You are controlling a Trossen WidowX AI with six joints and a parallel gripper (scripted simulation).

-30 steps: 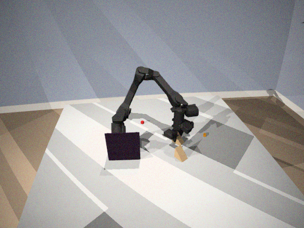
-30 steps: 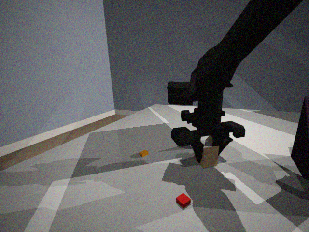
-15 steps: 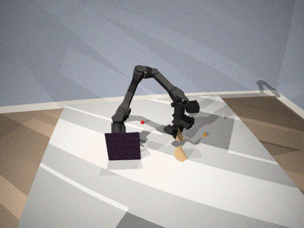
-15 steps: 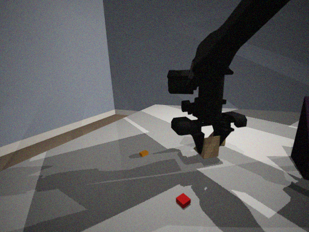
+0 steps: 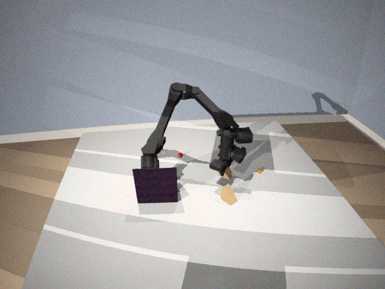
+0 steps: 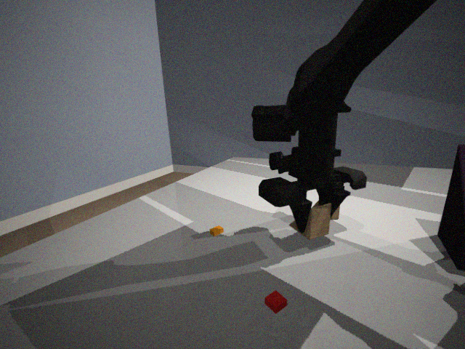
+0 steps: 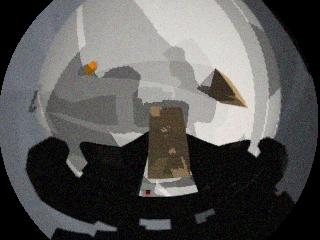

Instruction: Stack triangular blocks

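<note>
Right now the tan triangular block is 1 cm above my gripper tip. Round my gripper tip: small orange cube: 18 cm ahead, 5 cm to the left, 3 cm below; then small red cube: 21 cm behind, 19 cm to the left, 3 cm below.
</note>
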